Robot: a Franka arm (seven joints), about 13 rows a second.
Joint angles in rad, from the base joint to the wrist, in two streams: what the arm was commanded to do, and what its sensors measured. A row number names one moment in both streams.
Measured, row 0:
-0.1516 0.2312 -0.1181 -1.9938 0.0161 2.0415 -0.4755
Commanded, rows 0 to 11:
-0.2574 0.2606 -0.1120 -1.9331 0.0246 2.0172 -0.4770
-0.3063 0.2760 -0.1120 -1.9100 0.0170 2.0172 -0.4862
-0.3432 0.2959 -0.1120 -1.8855 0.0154 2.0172 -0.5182
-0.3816 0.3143 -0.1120 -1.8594 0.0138 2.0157 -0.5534
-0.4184 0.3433 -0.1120 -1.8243 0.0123 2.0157 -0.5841
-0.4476 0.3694 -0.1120 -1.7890 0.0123 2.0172 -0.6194
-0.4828 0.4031 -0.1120 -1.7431 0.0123 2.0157 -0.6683
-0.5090 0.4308 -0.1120 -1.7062 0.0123 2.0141 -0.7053
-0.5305 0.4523 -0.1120 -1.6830 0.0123 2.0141 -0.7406
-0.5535 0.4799 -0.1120 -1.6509 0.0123 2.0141 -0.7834
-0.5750 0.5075 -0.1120 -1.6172 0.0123 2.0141 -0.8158
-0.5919 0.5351 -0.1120 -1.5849 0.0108 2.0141 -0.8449
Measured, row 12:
-0.5532 0.4661 -0.1255 -1.6852 0.0136 2.0417 -0.7845
